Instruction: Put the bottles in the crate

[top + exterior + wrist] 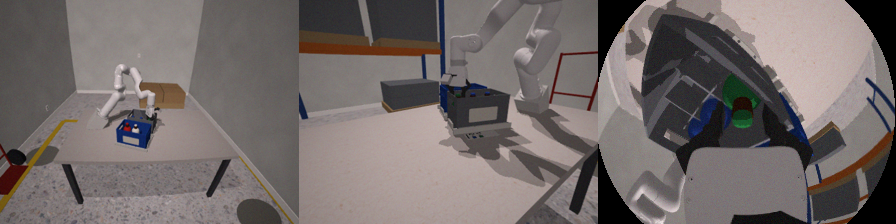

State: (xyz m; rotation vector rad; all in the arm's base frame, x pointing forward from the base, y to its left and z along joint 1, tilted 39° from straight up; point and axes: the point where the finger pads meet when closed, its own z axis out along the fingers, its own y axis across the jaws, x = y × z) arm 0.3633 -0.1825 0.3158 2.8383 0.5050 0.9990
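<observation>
The green-label bottle is 70 mm below my hand. The rest, counted from my hand: blue crate 170 mm behind, 140 mm to the right, 70 mm below; then white-capped bottle 150 mm behind, 90 mm to the right, 70 mm below; then grey crate 80 mm to the left, 70 mm below, 60 mm behind.
</observation>
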